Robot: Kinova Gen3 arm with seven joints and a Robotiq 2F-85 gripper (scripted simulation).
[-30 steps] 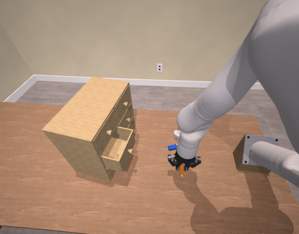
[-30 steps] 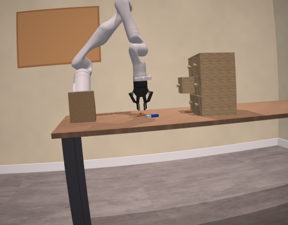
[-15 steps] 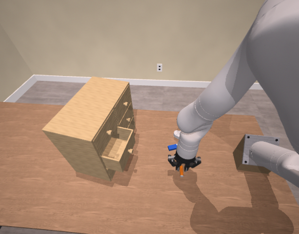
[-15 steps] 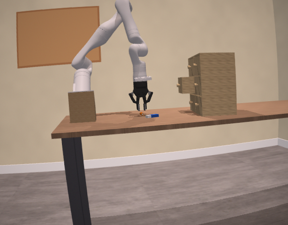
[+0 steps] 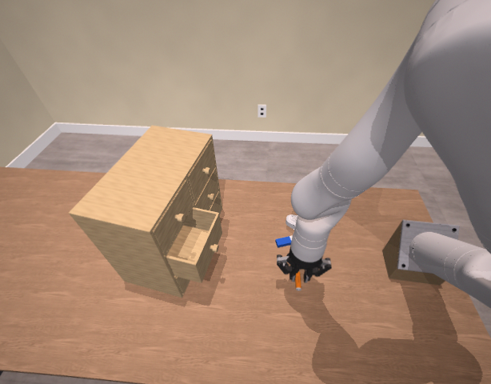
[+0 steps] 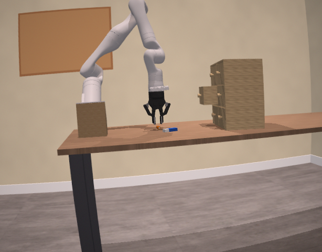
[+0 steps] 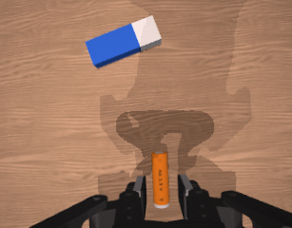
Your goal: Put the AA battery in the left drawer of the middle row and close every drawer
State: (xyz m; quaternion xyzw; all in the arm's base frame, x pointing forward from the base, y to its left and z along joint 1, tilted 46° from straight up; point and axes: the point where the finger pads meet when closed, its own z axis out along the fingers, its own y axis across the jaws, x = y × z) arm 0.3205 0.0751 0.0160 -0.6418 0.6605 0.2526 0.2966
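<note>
Right now my hand is 3 cm above the orange AA battery. Also, from my hand: eraser 2 cm ahead, 13 cm to the right, 3 cm below.
</note>
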